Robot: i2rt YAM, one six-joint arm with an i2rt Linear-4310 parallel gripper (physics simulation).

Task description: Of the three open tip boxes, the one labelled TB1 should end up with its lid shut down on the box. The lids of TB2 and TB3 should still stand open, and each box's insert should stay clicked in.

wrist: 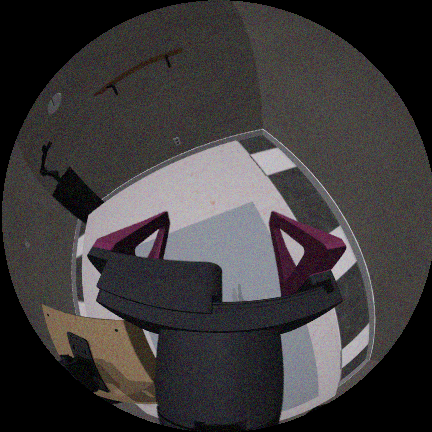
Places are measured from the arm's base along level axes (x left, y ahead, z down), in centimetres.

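Pixels of known places: gripper, fingertip midpoint: (219,216).
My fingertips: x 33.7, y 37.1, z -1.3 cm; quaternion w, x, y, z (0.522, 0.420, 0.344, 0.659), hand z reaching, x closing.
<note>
Behind a point stands the place of what it marks.
My gripper (219,216) @[x 33.7, y 37.1, z -1.3 cm] is open, its two dark magenta fingers wide apart with no object between them. It hangs above a pale table top (210,175) @[x 61.6, y 33.1, z 19.6 cm] and a blue-grey mat (225,240) @[x 39.2, y 35.1, z 19.3 cm]. The boxes TB1, TB2 and TB3, their lids and their inserts do not show in the wrist view. The dark gripper body covers the lower middle of the view and hides part of the mat. Small, faint grey marks show on the mat just above the gripper body; I cannot tell what they are.
A tan board (60,322) with a black fitting is at the lower left. A black object (77,194) stands beyond the table's left side. A wooden rail (137,70) and a round clock (54,103) are on the dark wall. Checkered floor (305,195) shows along the right.
</note>
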